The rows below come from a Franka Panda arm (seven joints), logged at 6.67 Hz.
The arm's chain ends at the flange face. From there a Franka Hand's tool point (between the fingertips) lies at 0.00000 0.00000 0.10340 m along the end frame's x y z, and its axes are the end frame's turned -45 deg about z.
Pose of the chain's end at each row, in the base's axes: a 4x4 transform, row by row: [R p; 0 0 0 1], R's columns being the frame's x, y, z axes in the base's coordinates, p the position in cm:
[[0.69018, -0.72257, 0.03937, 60.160], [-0.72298, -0.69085, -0.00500, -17.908], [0.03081, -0.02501, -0.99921, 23.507], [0, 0, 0, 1]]
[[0.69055, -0.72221, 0.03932, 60.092], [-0.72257, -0.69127, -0.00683, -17.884], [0.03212, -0.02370, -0.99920, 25.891], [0, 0, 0, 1]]
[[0.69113, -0.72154, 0.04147, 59.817], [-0.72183, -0.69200, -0.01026, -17.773], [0.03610, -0.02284, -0.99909, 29.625], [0, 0, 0, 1]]
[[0.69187, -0.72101, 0.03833, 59.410], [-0.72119, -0.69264, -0.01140, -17.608], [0.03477, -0.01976, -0.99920, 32.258], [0, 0, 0, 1]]
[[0.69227, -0.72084, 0.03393, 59.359], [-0.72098, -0.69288, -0.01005, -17.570], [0.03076, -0.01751, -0.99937, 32.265], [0, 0, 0, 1]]
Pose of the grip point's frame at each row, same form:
[[0.99897, -0.02290, 0.03937, 60.567], [-0.02272, -0.99973, -0.00500, -17.960], [0.03947, 0.00410, -0.99921, 13.175], [0, 0, 0, 1]]
[[0.99897, -0.02239, 0.03932, 60.499], [-0.02213, -0.99974, -0.00683, -17.955], [0.03947, 0.00595, -0.99920, 15.559], [0, 0, 0, 1]]
[[0.99891, -0.02150, 0.04147, 60.246], [-0.02109, -0.99973, -0.01026, -17.879], [0.04168, 0.00938, -0.99909, 19.294], [0, 0, 0, 1]]
[[0.99906, -0.02061, 0.03833, 59.806], [-0.02019, -0.99973, -0.01140, -17.726], [0.03856, 0.01061, -0.99920, 21.926], [0, 0, 0, 1]]
[[0.99922, -0.02020, 0.03393, 59.710], [-0.01987, -0.99975, -0.01005, -17.674], [0.03413, 0.00937, -0.99937, 21.932], [0, 0, 0, 1]]

